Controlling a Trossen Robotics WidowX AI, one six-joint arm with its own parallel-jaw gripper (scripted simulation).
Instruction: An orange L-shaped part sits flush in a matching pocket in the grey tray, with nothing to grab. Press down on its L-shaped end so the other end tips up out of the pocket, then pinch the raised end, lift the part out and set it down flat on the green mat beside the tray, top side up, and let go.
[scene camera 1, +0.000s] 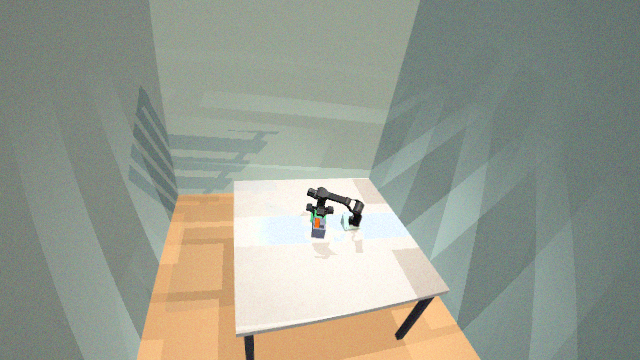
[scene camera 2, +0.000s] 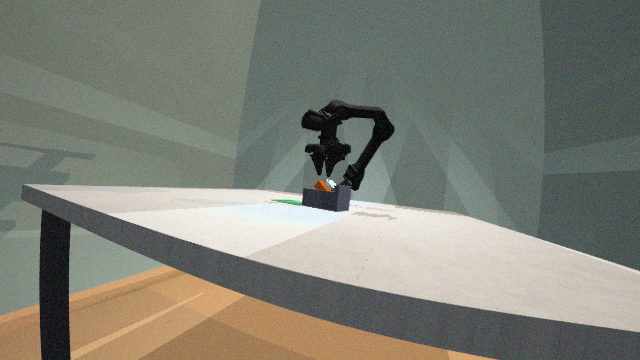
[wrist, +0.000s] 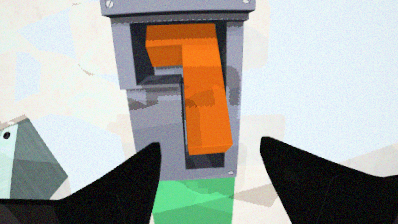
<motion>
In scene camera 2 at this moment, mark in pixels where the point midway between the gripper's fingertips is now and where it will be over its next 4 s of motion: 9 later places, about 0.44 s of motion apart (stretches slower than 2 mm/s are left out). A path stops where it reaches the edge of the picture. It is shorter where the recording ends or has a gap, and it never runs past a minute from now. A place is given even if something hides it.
My gripper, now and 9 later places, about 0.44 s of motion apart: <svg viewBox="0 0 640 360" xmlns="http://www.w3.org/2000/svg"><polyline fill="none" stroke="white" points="323,176 323,181 322,187 322,187 323,183 323,177 324,172 325,166 322,164 307,164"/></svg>
</motion>
